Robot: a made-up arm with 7 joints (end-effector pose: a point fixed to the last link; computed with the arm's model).
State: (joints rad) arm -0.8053 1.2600 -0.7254 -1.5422 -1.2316 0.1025 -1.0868
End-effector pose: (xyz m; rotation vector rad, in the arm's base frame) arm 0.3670 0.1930 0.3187 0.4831 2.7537 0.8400
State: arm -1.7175 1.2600 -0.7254 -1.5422 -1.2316 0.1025 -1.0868
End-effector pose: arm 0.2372 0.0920 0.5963 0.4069 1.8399 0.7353
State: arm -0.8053 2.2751 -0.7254 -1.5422 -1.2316 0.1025 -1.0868
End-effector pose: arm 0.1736 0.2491 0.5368 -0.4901 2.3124 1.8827
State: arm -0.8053 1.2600 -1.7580 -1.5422 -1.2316 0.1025 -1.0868
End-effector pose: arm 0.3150 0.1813 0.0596 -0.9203 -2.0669 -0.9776
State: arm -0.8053 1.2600 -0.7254 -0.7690 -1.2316 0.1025 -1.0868
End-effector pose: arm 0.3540 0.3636 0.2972 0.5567 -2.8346 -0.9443
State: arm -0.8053 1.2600 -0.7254 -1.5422 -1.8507 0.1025 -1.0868
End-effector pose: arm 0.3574 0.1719 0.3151 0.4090 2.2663 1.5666
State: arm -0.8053 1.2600 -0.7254 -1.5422 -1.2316 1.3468 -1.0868
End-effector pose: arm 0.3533 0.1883 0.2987 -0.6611 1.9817 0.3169
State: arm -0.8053 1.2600 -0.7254 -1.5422 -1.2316 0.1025 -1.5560
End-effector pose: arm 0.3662 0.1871 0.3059 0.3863 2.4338 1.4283
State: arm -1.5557 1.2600 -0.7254 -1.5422 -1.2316 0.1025 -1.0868
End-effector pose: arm 0.2792 0.1063 0.5571 0.4231 2.0005 0.7595
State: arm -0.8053 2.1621 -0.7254 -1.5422 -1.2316 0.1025 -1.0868
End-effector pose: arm 0.1985 0.2575 0.5144 -0.3802 2.3940 1.7819
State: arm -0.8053 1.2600 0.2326 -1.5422 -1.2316 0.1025 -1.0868
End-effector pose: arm 0.2121 0.2939 0.4824 -0.1194 2.0681 0.3308
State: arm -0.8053 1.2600 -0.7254 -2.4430 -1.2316 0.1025 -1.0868
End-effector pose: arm 0.2297 0.0507 0.3416 1.4366 2.0698 0.5504
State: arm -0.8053 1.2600 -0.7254 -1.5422 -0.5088 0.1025 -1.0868
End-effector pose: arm 0.3771 0.2144 0.3052 0.5207 3.0506 -0.1824
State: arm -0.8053 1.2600 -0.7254 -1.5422 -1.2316 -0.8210 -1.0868
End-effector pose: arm 0.3841 0.1854 0.3196 -1.2739 -2.2199 -0.9294
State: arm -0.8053 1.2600 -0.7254 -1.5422 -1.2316 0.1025 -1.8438
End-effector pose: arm 0.3669 0.1864 0.2972 0.3188 2.1822 1.7452
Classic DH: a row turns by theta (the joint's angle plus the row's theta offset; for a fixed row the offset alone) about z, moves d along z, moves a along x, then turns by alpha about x. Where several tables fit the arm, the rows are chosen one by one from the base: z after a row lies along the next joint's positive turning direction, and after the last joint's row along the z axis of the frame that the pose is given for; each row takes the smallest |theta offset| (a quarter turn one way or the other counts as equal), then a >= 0, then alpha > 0; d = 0 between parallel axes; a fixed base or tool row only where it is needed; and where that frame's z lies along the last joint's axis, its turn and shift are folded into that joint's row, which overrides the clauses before.
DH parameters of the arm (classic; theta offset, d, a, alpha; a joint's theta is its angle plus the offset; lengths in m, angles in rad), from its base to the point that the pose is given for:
base (fixed): 0 0.2648 0.001 -1.2217
joint 1: 1.5708 0.0224 0.0261 1.5708
joint 2: 1.2217 -0.005 0.015 -1.5708
joint 3: -1.5708 -0.259 0.027 -1.5708
joint 4: 0 0.049 -0.026 1.5708
joint 5: 0 -0.237 -0.018 -1.5708
joint 6: 0 -0.018 -0.014 1.5708
joint 7: 1.5708 0.008 0.009 1.5708
tool (fixed): 1.5708 -0.029 0 0

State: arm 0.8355 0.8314 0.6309 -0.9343 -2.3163 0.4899 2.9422
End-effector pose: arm -0.1726 0.4676 0.1190 -0.4112 0.6943 -1.9458
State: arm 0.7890 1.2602 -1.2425 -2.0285 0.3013 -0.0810 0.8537
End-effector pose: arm -0.1903 0.1515 -0.0027 1.8802 0.8473 1.7430
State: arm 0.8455 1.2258 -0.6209 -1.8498 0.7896 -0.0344 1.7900
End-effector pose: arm -0.0710 0.2005 -0.0067 -1.2638 -1.6806 -1.3940
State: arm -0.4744 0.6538 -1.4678 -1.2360 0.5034 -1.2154 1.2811
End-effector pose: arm 0.2266 0.0447 -0.1498 0.4185 1.1523 1.4284
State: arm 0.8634 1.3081 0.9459 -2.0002 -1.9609 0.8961 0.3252
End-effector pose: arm 0.0768 0.3090 0.3797 0.3313 2.1166 0.1148
